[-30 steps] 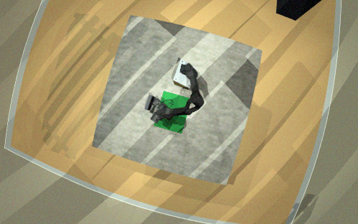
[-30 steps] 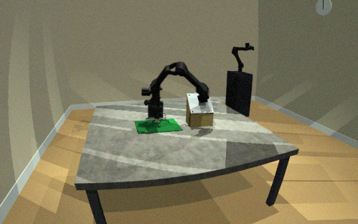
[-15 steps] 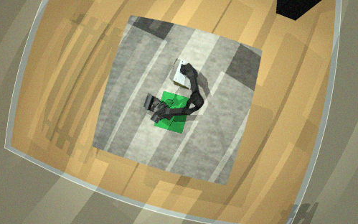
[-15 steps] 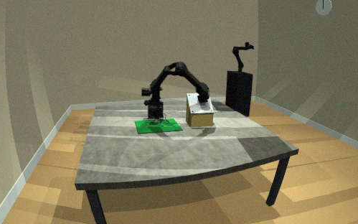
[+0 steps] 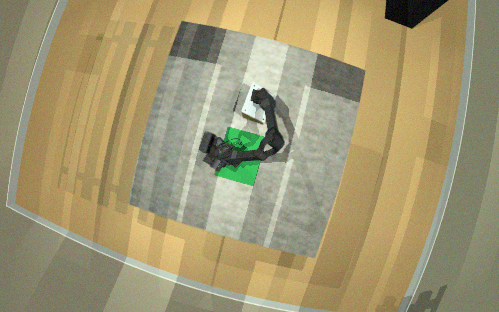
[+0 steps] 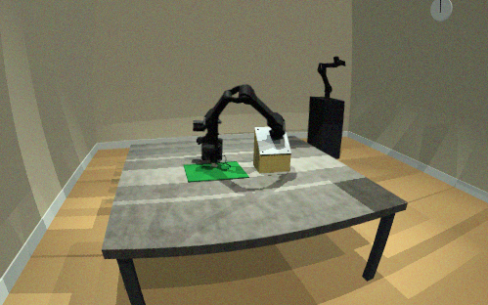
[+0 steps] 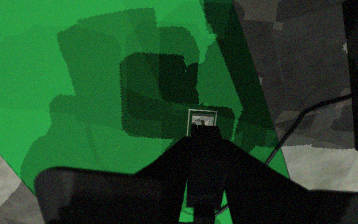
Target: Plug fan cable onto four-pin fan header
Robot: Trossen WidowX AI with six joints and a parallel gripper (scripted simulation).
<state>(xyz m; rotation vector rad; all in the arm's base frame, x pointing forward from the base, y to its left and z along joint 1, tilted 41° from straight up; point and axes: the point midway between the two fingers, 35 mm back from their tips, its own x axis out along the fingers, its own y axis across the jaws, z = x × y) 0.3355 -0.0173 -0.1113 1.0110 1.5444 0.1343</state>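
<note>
The white four-pin header lies 1 cm behind my gripper tip and 4 cm below it. Round my gripper tip: dark plug 1 cm behind, 1 cm above; then green board 1 cm ahead, 7 cm to the left, 5 cm below; then dark fan 2 cm behind, 12 cm to the right, 2 cm above.
</note>
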